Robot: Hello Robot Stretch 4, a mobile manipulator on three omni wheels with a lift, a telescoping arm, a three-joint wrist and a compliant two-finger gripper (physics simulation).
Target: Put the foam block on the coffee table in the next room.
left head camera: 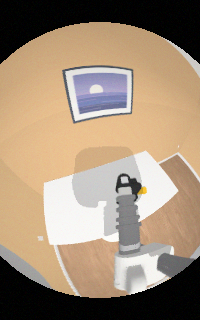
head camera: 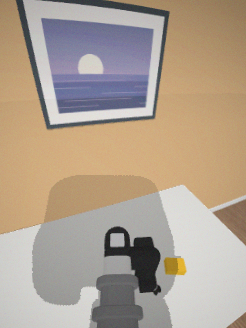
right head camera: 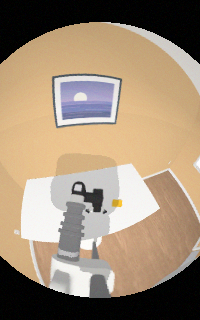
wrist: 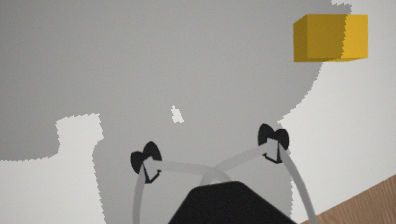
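Visible: my gripper, together with a yellow foam block, a white desk, a tan wall and a framed sunset picture.
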